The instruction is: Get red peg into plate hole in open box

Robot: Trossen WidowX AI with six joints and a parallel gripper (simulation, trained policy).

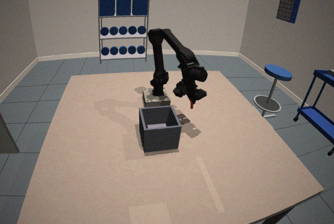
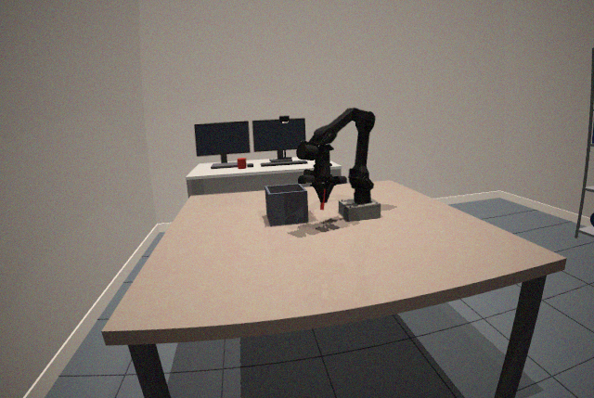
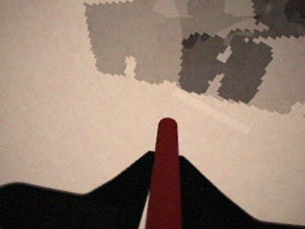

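The plate lies 12 cm ahead of my gripper tip, 20 cm to the right of it and 7 cm below it. The rest, counted from my gripper tip: red peg 1 cm to the right, 1 cm above.
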